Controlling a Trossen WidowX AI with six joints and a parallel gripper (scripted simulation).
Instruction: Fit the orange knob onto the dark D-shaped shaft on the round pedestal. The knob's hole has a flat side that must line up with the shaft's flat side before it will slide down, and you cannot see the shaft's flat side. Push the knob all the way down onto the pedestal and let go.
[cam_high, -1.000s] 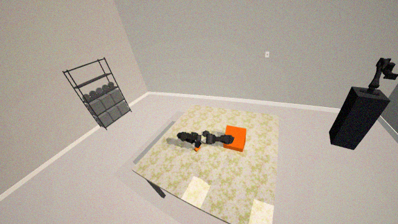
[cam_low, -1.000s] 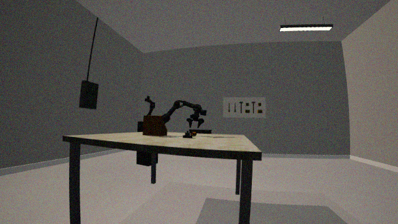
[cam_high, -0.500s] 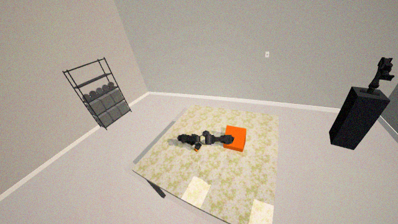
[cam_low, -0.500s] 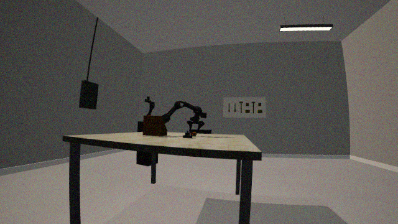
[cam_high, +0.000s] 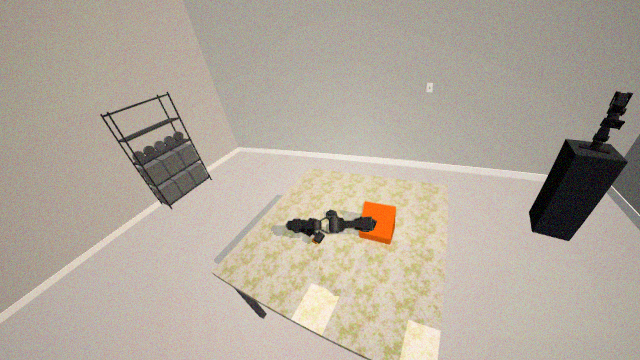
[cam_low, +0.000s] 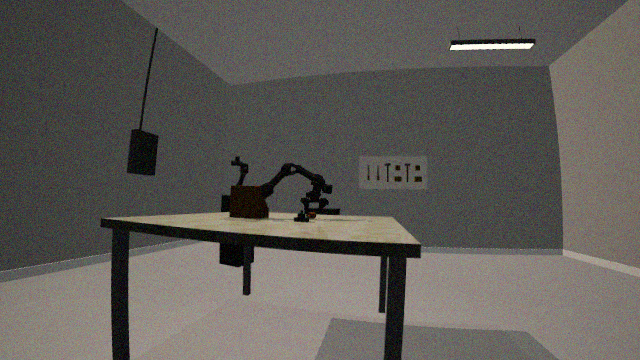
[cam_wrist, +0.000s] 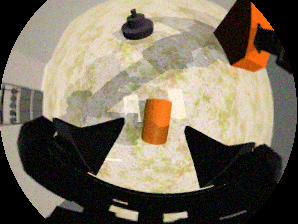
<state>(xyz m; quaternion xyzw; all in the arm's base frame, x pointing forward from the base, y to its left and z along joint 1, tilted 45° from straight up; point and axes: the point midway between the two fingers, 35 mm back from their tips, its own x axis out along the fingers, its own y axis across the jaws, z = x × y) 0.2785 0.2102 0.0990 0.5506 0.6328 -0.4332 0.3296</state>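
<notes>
The orange knob is 10 mm below my gripper tip. Also, from my gripper tip: dark pedestal 40 mm ahead, 240 mm to the right.
</notes>
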